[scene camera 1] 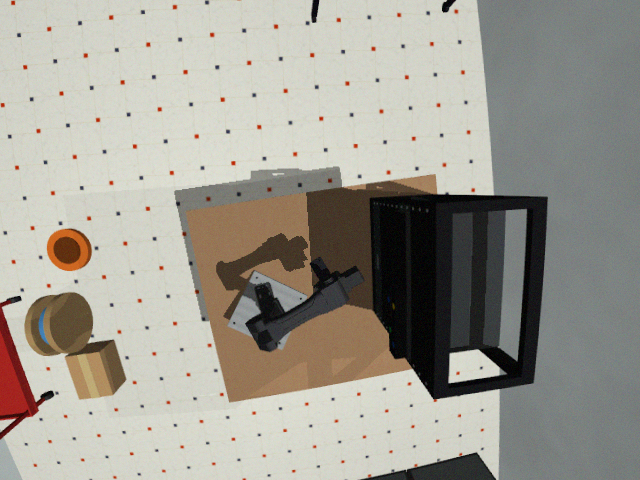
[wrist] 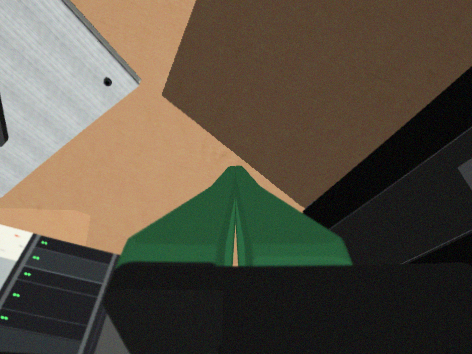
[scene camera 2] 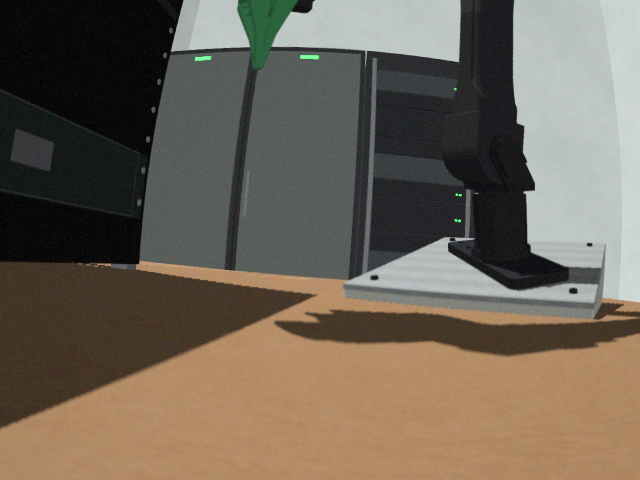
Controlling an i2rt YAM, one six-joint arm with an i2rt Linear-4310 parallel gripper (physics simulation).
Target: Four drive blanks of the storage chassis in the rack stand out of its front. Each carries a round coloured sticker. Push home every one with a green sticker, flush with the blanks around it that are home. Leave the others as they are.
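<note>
The black rack [scene camera 1: 532, 289] [scene camera 2: 77, 232] [wrist: 400, 210] stands at the right in scene camera 1. Low on its front, small stickers show on the dark chassis: a blue sticker [scene camera 1: 388, 299], a yellow sticker [scene camera 1: 393, 306], a green sticker [scene camera 1: 389, 329] and another blue sticker [scene camera 1: 393, 344]. The edges of the blanks and how far they stand out are too dark to tell. My gripper [scene camera 2: 258, 67] [wrist: 235, 177] is shut and empty, its green fingers pointing down, in front of the rack and apart from it. The fingers do not show in scene camera 1. No stickers show in the wrist view.
The arm stands on a metal plate [scene camera 1: 284, 289] [scene camera 2: 413, 273] [wrist: 50, 90] on the wooden top [scene camera 1: 258, 377] [scene camera 2: 361, 403]. Grey cabinets [scene camera 2: 299, 165] stand behind. An orange ring [scene camera 1: 86, 250], a round spool [scene camera 1: 72, 322], a carton [scene camera 1: 93, 372] and a red cart [scene camera 1: 10, 366] are at the left.
</note>
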